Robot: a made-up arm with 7 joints.
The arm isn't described. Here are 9 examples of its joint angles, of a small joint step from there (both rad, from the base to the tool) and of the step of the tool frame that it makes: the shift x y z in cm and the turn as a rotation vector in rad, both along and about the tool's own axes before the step.
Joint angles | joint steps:
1: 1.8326 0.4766 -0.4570 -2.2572 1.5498 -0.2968 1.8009 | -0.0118 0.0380 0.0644 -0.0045 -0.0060 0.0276 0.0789
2: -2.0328 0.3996 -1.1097 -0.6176 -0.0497 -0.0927 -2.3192 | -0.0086 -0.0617 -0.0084 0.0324 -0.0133 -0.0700 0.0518
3: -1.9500 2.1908 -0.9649 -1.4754 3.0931 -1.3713 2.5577 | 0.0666 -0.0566 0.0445 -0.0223 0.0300 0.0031 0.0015
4: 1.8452 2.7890 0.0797 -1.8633 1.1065 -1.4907 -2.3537 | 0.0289 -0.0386 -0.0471 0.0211 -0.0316 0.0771 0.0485
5: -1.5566 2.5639 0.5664 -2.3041 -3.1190 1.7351 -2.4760 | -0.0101 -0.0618 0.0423 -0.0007 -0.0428 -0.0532 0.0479
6: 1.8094 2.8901 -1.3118 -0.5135 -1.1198 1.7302 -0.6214 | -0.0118 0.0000 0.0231 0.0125 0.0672 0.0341 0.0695
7: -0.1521 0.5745 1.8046 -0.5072 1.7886 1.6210 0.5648 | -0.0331 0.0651 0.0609 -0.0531 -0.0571 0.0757 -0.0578
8: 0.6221 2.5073 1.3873 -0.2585 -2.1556 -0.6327 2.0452 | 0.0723 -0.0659 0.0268 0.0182 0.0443 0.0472 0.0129
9: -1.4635 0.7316 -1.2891 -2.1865 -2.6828 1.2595 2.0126 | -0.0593 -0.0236 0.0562 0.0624 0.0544 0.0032 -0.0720
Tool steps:
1: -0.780 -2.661 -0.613 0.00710 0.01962 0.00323
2: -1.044 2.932 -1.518 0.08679 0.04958 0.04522
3: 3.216 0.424 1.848 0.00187 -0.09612 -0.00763
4: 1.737 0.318 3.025 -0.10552 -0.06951 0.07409
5: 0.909 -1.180 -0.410 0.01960 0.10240 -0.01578
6: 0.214 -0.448 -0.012 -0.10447 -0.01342 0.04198
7: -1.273 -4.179 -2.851 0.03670 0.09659 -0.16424
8: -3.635 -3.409 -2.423 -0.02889 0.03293 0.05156
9: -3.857 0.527 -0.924 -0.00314 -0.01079 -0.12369
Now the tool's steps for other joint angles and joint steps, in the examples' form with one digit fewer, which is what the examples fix.
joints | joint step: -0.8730 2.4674 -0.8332 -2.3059 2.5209 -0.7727 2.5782 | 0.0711 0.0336 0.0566 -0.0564 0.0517 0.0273 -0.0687
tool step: -0.76 1.78 -0.01 0.0456 -0.0861 -0.0548
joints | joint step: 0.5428 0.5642 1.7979 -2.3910 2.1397 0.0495 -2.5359 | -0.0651 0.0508 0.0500 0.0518 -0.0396 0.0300 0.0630
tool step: -1.03 -1.11 -1.11 0.0648 0.0313 0.0263
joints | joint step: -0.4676 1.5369 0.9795 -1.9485 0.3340 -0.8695 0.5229 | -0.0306 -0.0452 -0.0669 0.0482 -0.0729 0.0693 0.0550
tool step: -1.05 -1.58 2.57 0.0627 0.1383 0.0378
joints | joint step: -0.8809 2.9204 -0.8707 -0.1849 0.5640 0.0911 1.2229 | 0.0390 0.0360 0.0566 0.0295 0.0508 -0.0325 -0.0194
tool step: 3.56 0.28 0.30 -0.0116 -0.0663 0.0633
